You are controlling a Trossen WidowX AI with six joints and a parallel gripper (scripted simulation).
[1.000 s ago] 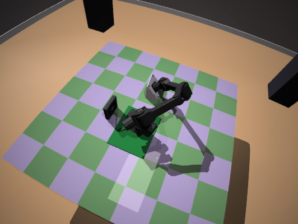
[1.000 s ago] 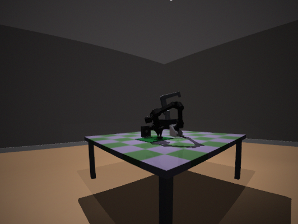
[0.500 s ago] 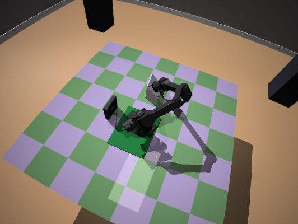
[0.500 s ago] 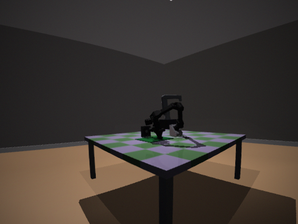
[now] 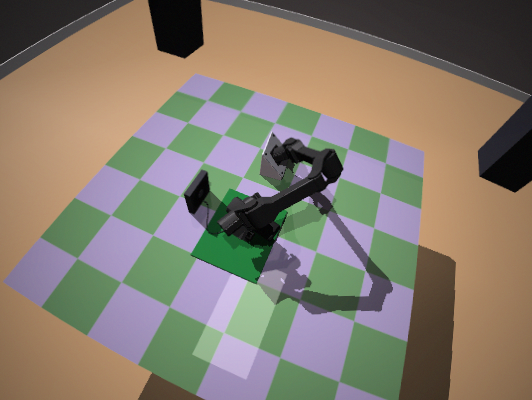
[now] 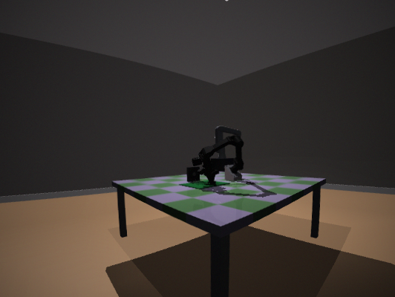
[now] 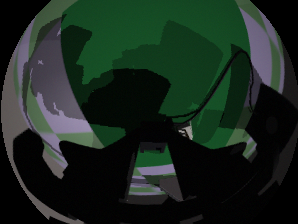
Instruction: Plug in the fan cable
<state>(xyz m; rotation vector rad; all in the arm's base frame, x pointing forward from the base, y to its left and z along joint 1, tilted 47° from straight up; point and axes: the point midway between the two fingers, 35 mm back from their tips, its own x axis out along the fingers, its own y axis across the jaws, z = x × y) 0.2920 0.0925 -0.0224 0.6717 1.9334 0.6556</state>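
Right now the green board is 40 mm ahead of my gripper tip, 30 mm to the right of it and 20 mm below it. The rest, counted from my gripper tip: black plug: 10 mm behind; black fan: 230 mm to the right, 50 mm above.
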